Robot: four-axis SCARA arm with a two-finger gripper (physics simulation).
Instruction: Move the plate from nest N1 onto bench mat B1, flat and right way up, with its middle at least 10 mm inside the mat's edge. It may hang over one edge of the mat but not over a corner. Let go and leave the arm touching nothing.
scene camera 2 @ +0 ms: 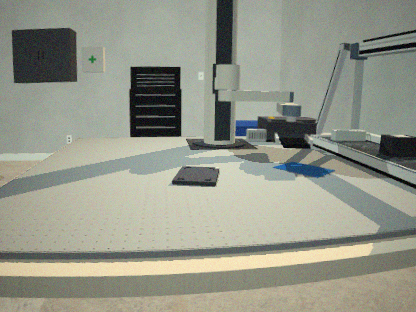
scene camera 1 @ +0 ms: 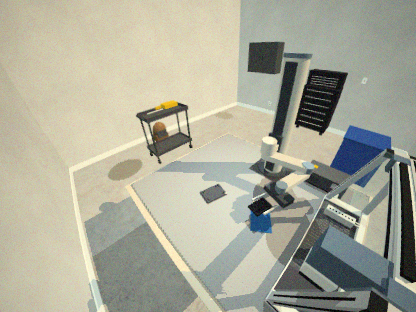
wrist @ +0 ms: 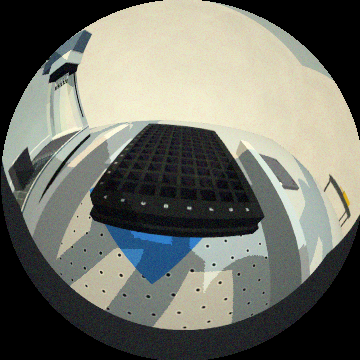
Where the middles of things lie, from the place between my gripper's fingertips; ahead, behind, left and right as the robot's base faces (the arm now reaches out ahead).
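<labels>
Black plate (wrist: 175, 180): 1 cm below my hand, 2 cm behind, 1 cm to the left; by middles, nearest to the hand of the things named here. Blue bench mat B1 (wrist: 153, 255): 9 cm below my hand, 4 cm to the left. Dark grey nest N1 (scene camera 2: 195, 175): 9 cm below my hand, 33 cm to the right, 6 cm ahead.
</labels>
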